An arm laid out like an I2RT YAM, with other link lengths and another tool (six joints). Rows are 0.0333 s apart.
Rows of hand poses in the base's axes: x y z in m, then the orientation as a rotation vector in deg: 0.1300, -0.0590, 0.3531, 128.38, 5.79, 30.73; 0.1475, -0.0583, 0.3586, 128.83, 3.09, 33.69; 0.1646, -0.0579, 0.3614, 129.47, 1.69, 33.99; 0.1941, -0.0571, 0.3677, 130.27, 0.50, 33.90; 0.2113, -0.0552, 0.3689, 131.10, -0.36, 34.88; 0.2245, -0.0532, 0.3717, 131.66, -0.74, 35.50; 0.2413, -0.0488, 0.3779, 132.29, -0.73, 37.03; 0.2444, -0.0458, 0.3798, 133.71, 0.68, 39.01; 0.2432, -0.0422, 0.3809, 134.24, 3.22, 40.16; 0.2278, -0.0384, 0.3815, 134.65, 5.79, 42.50; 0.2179, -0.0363, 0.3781, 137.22, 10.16, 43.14; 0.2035, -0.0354, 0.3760, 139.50, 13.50, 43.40; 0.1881, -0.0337, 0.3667, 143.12, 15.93, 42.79; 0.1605, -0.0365, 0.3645, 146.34, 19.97, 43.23; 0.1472, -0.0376, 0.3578, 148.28, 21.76, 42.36; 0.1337, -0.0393, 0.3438, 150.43, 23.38, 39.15; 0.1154, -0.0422, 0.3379, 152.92, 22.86, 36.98; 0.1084, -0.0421, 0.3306, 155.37, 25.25, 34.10
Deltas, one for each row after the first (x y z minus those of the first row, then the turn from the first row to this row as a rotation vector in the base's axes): 0.0175, 0.0007, 0.0055, 1.39, -2.83, -0.79; 0.0346, 0.0011, 0.0083, 2.28, -3.36, -1.59; 0.0641, 0.0019, 0.0146, 3.23, -3.51, -2.35; 0.0813, 0.0038, 0.0158, 4.36, -4.28, -2.48; 0.0945, 0.0058, 0.0186, 5.08, -4.70, -2.45; 0.1113, 0.0102, 0.0248, 6.00, -5.60, -1.80; 0.1144, 0.0132, 0.0267, 7.54, -6.19, 0.07; 0.1132, 0.0168, 0.0278, 7.91, -6.05, 2.29; 0.0978, 0.0206, 0.0284, 8.47, -6.71, 4.94; 0.0879, 0.0227, 0.0250, 10.52, -5.22, 8.44; 0.0735, 0.0236, 0.0229, 12.40, -3.88, 11.03; 0.0581, 0.0253, 0.0136, 15.50, -2.01, 12.81; 0.0305, 0.0225, 0.0114, 18.39, -0.45, 15.95; 0.0172, 0.0214, 0.0047, 19.95, 1.01, 17.02; 0.0037, 0.0197, -0.0093, 21.26, 3.91, 17.23; -0.0146, 0.0168, -0.0152, 23.26, 5.56, 16.41; -0.0216, 0.0169, -0.0225, 25.00, 8.47, 17.29
